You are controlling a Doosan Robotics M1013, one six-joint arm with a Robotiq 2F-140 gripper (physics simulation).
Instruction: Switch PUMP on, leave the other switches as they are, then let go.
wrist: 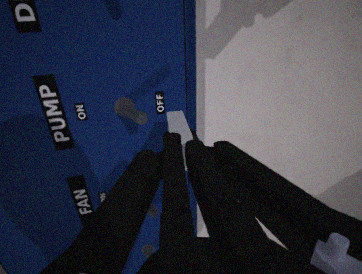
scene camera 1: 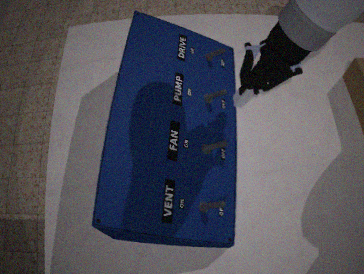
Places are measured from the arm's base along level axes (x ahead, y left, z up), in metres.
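Pixels of known places: gripper, fingertip midpoint: (wrist: pixel 175 123) (scene camera 1: pixel 236 101).
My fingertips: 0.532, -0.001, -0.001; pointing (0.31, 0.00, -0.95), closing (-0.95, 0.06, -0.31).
Note:
Behind a point stands the place of what it marks, as x, y, z.
The blue switch panel (scene camera 1: pixel 145 60) @(0.725, -0.075, 0.051) (wrist: pixel 80 45) @(0.614, -0.086, -0.002) carries four grey levers. The PUMP lever (scene camera 1: pixel 216 96) @(0.576, -0.011, 0.004) (wrist: pixel 131 112) @(0.570, -0.020, 0.013) leans toward its OFF label (scene camera 1: pixel 223 103) @(0.555, -0.016, -0.032) (wrist: pixel 160 102) @(0.555, -0.016, -0.033). The DRIVE lever (scene camera 1: pixel 216 56) @(0.565, -0.129, 0.003), FAN lever (scene camera 1: pixel 215 147) @(0.587, 0.108, 0.007) and VENT lever (scene camera 1: pixel 212 205) @(0.599, 0.224, 0.009) also lean to the OFF side in the scene view. My gripper (scene camera 1: pixel 240 99) @(0.532, -0.001, -0.001) (wrist: pixel 175 123) @(0.532, -0.001, -0.001) is shut and empty. Its pale fingertips are by the panel's right edge, on the OFF side of the PUMP lever, with a gap between them and the lever in the wrist view. My fingers hide much of the FAN area in the wrist view.
The panel lies on a pale table top (scene camera 1: pixel 280 165) @(0.415, 0.109, -0.108) (wrist: pixel 270 100) @(0.423, 0.013, -0.108). Shadows of the arm fall over the panel and the table. A brown object (scene camera 1: pixel 356 82) @(0.142, -0.110, -0.053) shows at the right edge of the scene view. Tiled floor (scene camera 1: pixel 25 100) shows at the left.

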